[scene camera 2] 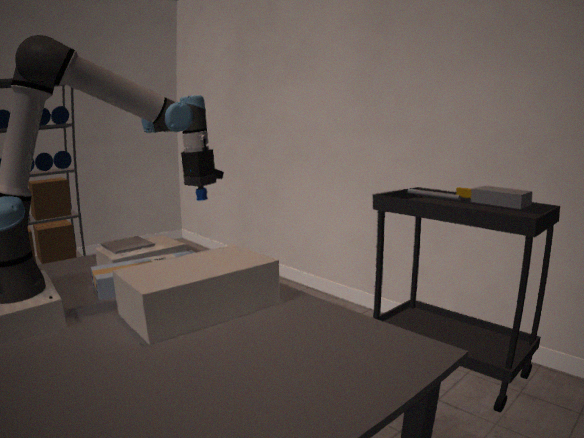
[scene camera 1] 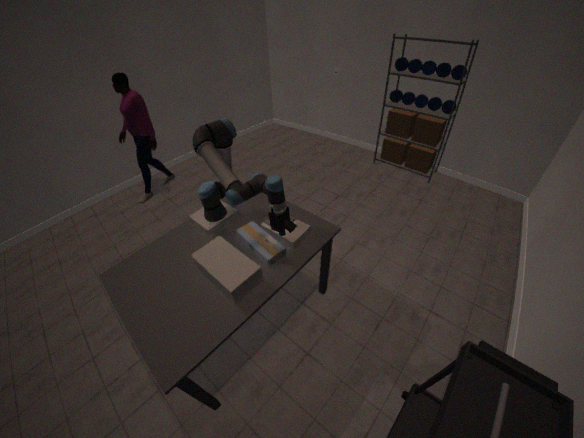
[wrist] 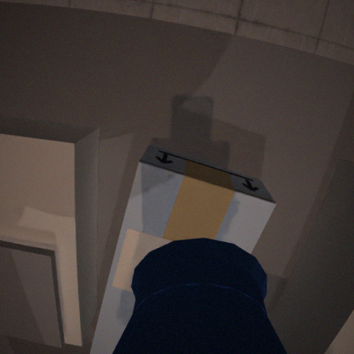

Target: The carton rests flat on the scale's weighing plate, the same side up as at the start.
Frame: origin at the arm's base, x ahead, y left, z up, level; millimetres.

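Seen in the pictures: hand at its tool point: (scene camera 2: 202,199) (scene camera 1: 282,233); arm's base at its link origin: (scene camera 2: 17,291) (scene camera 1: 215,214).
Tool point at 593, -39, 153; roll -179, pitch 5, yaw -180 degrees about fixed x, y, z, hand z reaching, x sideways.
Pixels of each thing's top centre, then the offset from my tool point to it, as dx, dy, dz. Level surfaces: height alone.
- carton at its top centre: (scene camera 2: 147,263) (scene camera 1: 259,238) -199, +27, -166
- beige base at its top centre: (scene camera 2: 138,240) (scene camera 1: 285,223) -129, +200, -140
- grey weighing plate at its top centre: (scene camera 2: 127,243) -173, +205, -140
- big beige box at its top centre: (scene camera 2: 194,265) (scene camera 1: 224,260) -216, -240, -111
- table at its surface level: dz -226
The carton (scene camera 1: 261,243) (scene camera 2: 106,286) (wrist: 200,207), pale blue with an orange stripe and a label, lies flat on the table between the scale and a big beige box. Arrows on its end face point towards its top face. The scale has a beige base (scene camera 1: 301,229) (scene camera 2: 172,243) (wrist: 37,187) and a grey weighing plate (scene camera 2: 127,244) (wrist: 25,292); the carton is beside it, not on the plate. My suction gripper (scene camera 1: 282,233) (scene camera 2: 201,195) (wrist: 200,265) is open, its blue cup bare. It hangs well above the table and, in the wrist view, overlaps the carton, hiding part of its top.
The big beige box (scene camera 1: 227,265) (scene camera 2: 215,295) (wrist: 317,250) stands on the table (scene camera 1: 145,300) (scene camera 2: 280,370), on the carton's other side. A dark cart (scene camera 1: 520,360) (scene camera 2: 450,216) stands apart. A person (scene camera 1: 137,112) walks behind the arm. A shelf rack (scene camera 1: 435,40) is at the wall.
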